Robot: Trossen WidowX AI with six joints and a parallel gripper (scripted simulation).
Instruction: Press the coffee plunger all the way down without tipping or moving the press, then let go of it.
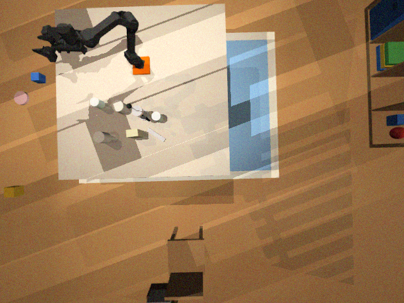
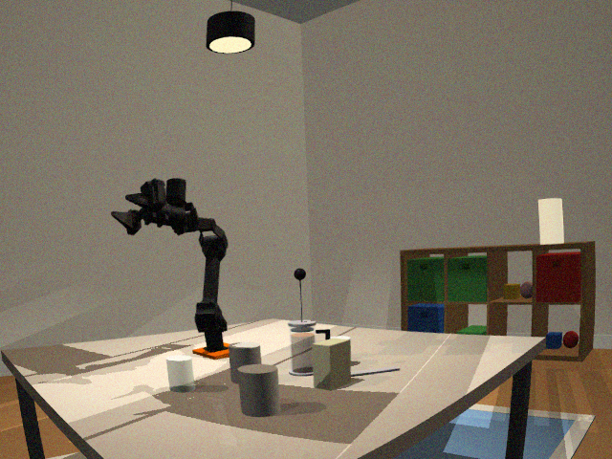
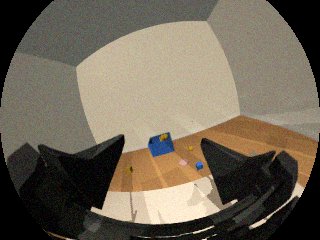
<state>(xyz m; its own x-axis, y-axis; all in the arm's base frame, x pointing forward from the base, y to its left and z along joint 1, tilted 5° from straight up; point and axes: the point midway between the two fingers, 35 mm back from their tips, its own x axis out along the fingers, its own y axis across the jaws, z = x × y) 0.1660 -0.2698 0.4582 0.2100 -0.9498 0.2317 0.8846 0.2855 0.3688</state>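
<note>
Right now the glass coffee press is 44 cm to the left of my gripper tip, 32 cm below it and 20 cm ahead of it. Also, from my gripper tip: flat grey strip (55 cm to the left, 45 cm below, 32 cm ahead).
</note>
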